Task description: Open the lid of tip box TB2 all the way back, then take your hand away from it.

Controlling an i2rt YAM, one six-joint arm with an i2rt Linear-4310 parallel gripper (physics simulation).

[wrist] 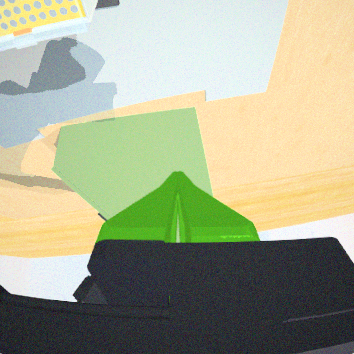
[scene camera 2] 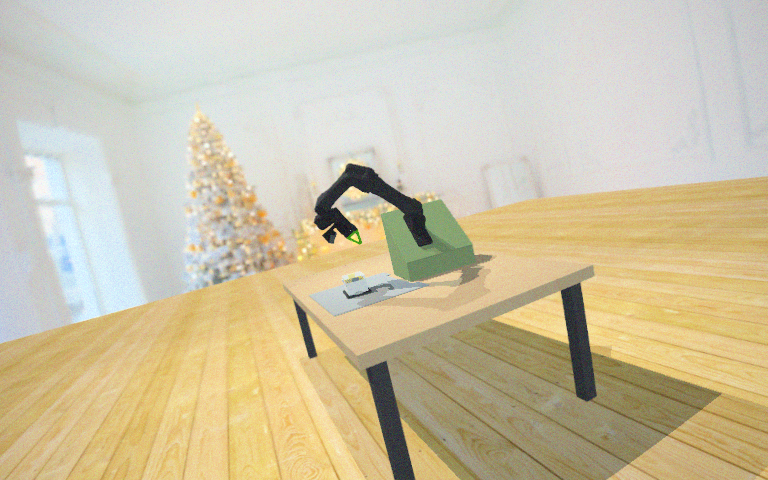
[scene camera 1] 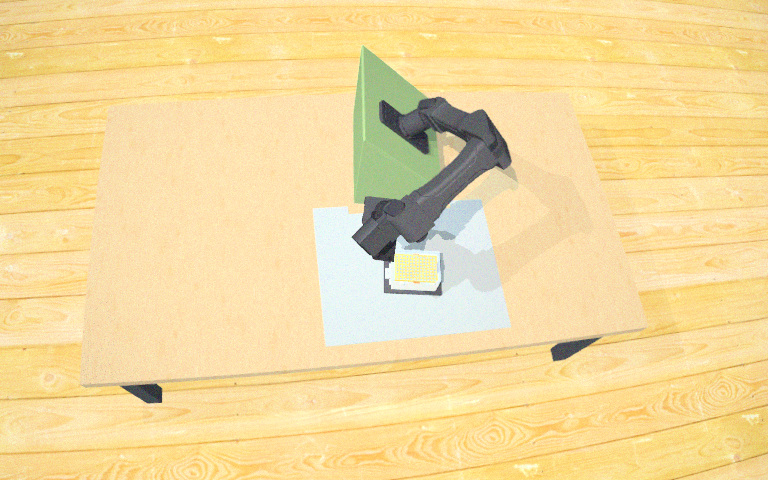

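Where they show: gripper, fingertip midpoint: (wrist: 177, 179) (scene camera 2: 361, 243); arm's base at its link origin: (scene camera 2: 417, 229) (scene camera 1: 403, 128).
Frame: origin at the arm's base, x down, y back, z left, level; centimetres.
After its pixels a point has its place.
Note:
The tip box (scene camera 1: 416, 268) {x 11.7, y -35.6, z 4.0 cm} (scene camera 2: 355, 286) {x 15.5, y -35.5, z 10.2 cm} (wrist: 42, 20) {x 11.7, y -31.8, z 1.2 cm} has a white body and a yellow rack with rows of round holes. In the wrist view part of it shows at the top left, with a small orange patch on its near edge. It sits on a dark base (scene camera 1: 413, 292) {x 18.6, y -39.6, z 4.2 cm} (wrist: 107, 3) {x 18.6, y -29.6, z -2.4 cm}. No label can be read, and the lid and its angle cannot be made out clearly. My gripper (scene camera 2: 360, 243) {x 0.6, y -25.8, z -7.2 cm} (wrist: 177, 179) {x 0.6, y -25.8, z -7.2 cm} is shut and empty, its green fingertips together. It is raised above and apart from the box, towards the green block. The arm hides the fingertips in scene camera 1.
A pale blue-grey mat (scene camera 1: 359, 305) {x 19.5, y -43.3, z -10.1 cm} (scene camera 2: 334, 305) {x 19.4, y -46.5, z 16.0 cm} (wrist: 200, 45) {x 19.4, y -23.3, z -12.1 cm} lies under the dark base on the wooden table (scene camera 1: 226, 226) {x 19.7, y -21.4, z -47.1 cm} (scene camera 2: 368, 333) {x 19.7, y -42.3, z 60.0 cm} (wrist: 305, 70) {x 19.7, y -18.6, z -29.1 cm}. The arm is mounted on a sloped green block (scene camera 1: 385, 164) {x -0.7, y -12.4, z -5.2 cm} (scene camera 2: 399, 254) {x 8.2, y -12.2, z 4.5 cm} (wrist: 130, 155) {x 11.5, y -12.3, z -0.8 cm}, just beyond the mat's back edge.

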